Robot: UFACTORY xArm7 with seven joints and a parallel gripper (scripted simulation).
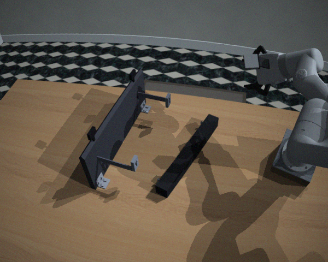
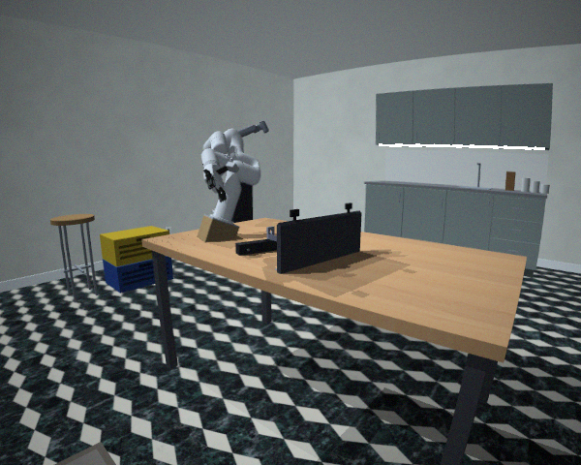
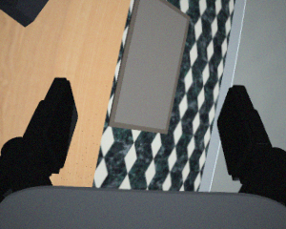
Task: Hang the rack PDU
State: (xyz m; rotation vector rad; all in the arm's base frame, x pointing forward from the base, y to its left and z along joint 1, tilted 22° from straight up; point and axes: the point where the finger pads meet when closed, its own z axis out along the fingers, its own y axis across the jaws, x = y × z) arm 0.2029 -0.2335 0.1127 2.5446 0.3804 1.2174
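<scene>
Right now my hand is 17 cm short of the rack PDU, 19 cm to the right of it and 23 cm above it. Round my hand: dark panel: 42 cm ahead, 19 cm to the left, 17 cm below.
</scene>
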